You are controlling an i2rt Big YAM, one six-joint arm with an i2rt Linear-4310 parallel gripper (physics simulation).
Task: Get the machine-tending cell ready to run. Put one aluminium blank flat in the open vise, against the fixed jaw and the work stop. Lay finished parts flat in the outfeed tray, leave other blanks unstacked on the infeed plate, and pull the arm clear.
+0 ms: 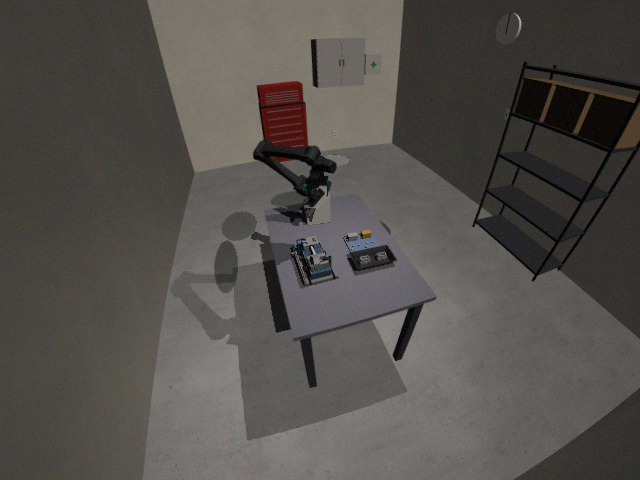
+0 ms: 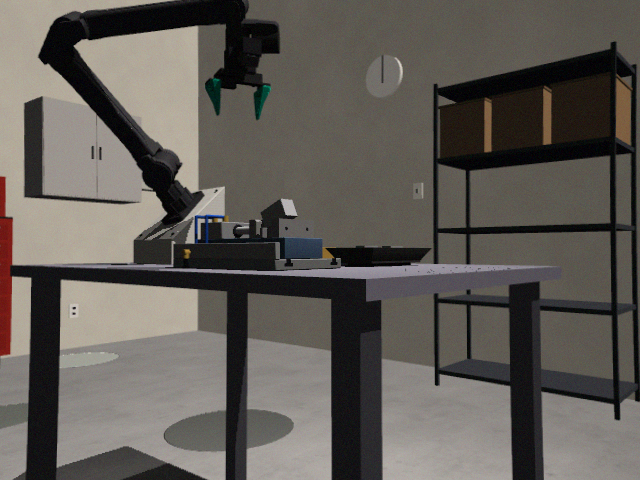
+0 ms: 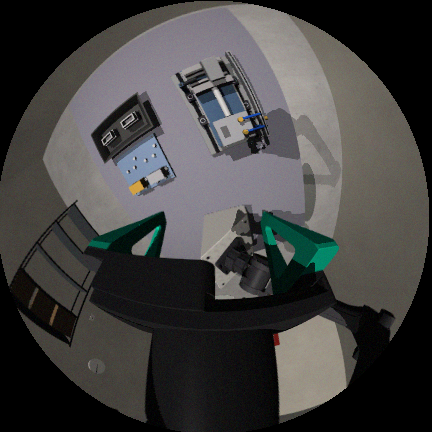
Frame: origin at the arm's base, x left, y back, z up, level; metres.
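Seen in the pictures: gripper, between the fingertips: point(image 1: 318, 195) point(image 2: 238, 117) point(image 3: 213, 216); arm's base, origin of its link: point(image 1: 317, 197) point(image 2: 184, 209) point(image 3: 229, 255).
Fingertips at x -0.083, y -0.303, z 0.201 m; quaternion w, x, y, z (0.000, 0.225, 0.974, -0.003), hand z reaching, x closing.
Pixels of each thing's top centre, then the offset from my fingertips to it.
- vise, centre of its top: point(image 2: 255, 219) point(image 3: 220, 93) point(image 1: 313, 251) dx -0.091, dy -0.148, dz -0.252 m
- light grey block, centre of its top: point(image 2: 278, 199) point(image 3: 211, 63) dx -0.102, dy -0.223, dz -0.215 m
- blue infeed plate, centre of its top: point(image 3: 142, 166) point(image 1: 362, 242) dx +0.241, dy -0.084, dz -0.343 m
- orange block, centre of its top: point(image 2: 325, 247) point(image 3: 135, 187) point(image 1: 366, 232) dx +0.290, dy -0.037, dz -0.307 m
My gripper point(image 1: 317, 190) point(image 2: 237, 116) point(image 3: 213, 216) is open and empty, high above the table near the arm's base. The vise point(image 1: 320, 271) point(image 2: 302, 248) point(image 3: 234, 96) has a blue bed and grey jaws. A light grey block point(image 2: 281, 207) point(image 3: 214, 68) sits tilted on top of its far-end jaw; whether it is a blank is unclear. The black outfeed tray point(image 1: 373, 265) point(image 2: 379, 255) holds two finished parts, one point(image 1: 363, 259) point(image 3: 108, 137) beside the other point(image 1: 381, 255) point(image 3: 129, 119), both flat. The blue infeed plate point(image 3: 139, 167) carries a grey block point(image 1: 352, 237) point(image 3: 156, 175) and an orange block point(image 1: 366, 234) point(image 3: 137, 187), side by side.
Blue bent tubes with brass ends point(image 3: 254, 129) rise beside the vise. The arm's pale base bracket point(image 1: 320, 212) point(image 3: 212, 235) stands at the table's rear end. The infeed plate adjoins the tray. A black shelf rack point(image 2: 436, 310), red tool chest point(image 1: 285, 124) and wall cabinet point(image 1: 330, 64) are away from the table.
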